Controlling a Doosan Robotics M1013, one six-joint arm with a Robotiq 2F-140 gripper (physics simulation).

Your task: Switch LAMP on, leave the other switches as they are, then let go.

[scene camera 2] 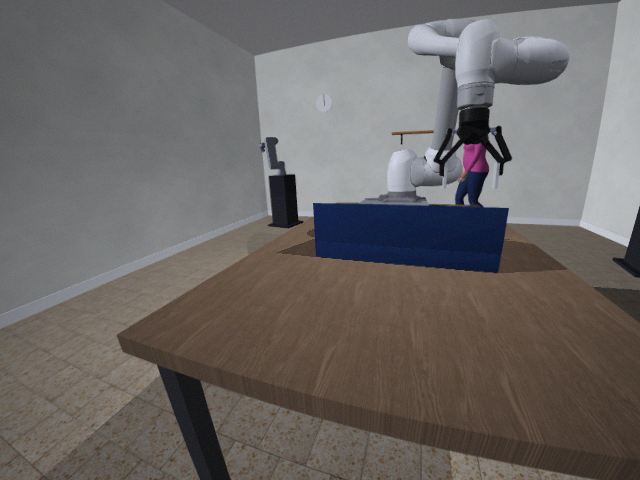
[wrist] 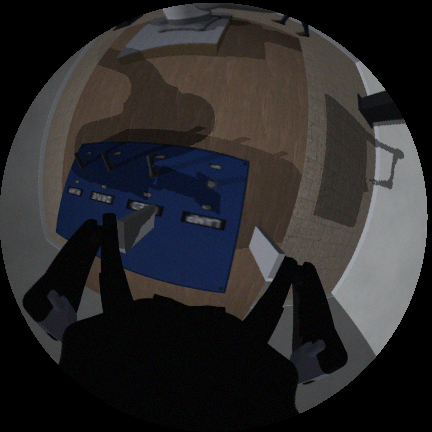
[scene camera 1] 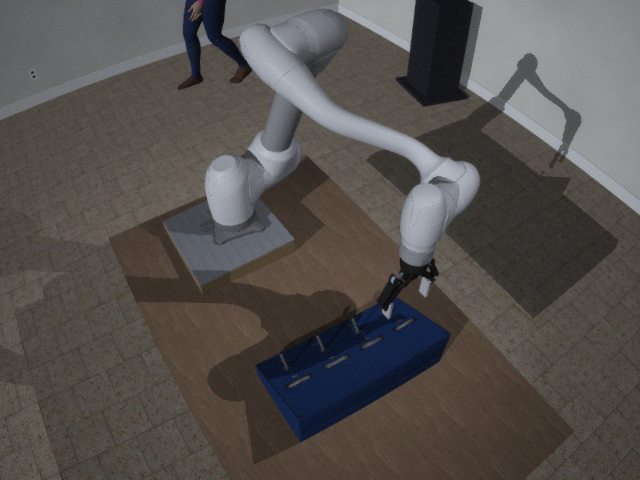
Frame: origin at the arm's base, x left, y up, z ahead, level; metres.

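Seen in the pictures: gripper, fingertip midpoint: (scene camera 2: 468,188) (wrist: 202,226) (scene camera 1: 405,304); arm's base, link origin: (scene camera 2: 401,200) (scene camera 1: 235,221).
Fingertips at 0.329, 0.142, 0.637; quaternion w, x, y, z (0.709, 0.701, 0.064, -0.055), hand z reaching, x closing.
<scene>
Pixels of each thing's top centre, then the offset from my fingertips to it, as dx, dy, dz. Level surfaces: height alone.
- LAMP label, top centre: (wrist: 202,221) (scene camera 1: 404,323) +0.002, -0.077, +0.019
- LAMP lever, top centre: (wrist: 211,183) -0.008, -0.060, -0.050
- wooden table, surface height: dy -0.198
The blue switch box (scene camera 1: 356,379) (scene camera 2: 408,235) (wrist: 175,255) lies on the table. In the wrist view the LAMP label (wrist: 203,220) is rightmost. The LAMP lever (wrist: 211,184) shows nearly end-on there, between its two small marks, unlike the other three. It looks tipped to the ON side, though the view is dark. A finger seems to hide it in scene camera 1. The other levers (scene camera 1: 283,360) (scene camera 1: 320,343) (scene camera 1: 355,325) lean away from their name labels. My gripper (scene camera 1: 406,298) (scene camera 2: 470,179) (wrist: 202,226) is open and empty, above the box's LAMP end, touching no lever.
The arm's base plate (scene camera 1: 232,248) (wrist: 175,40) is on the wooden table (scene camera 1: 491,413) (scene camera 2: 361,320), behind the box. A person (scene camera 1: 204,36) (scene camera 2: 474,165) stands beyond the arm. A dark pedestal (scene camera 1: 439,51) stands near the wall.
</scene>
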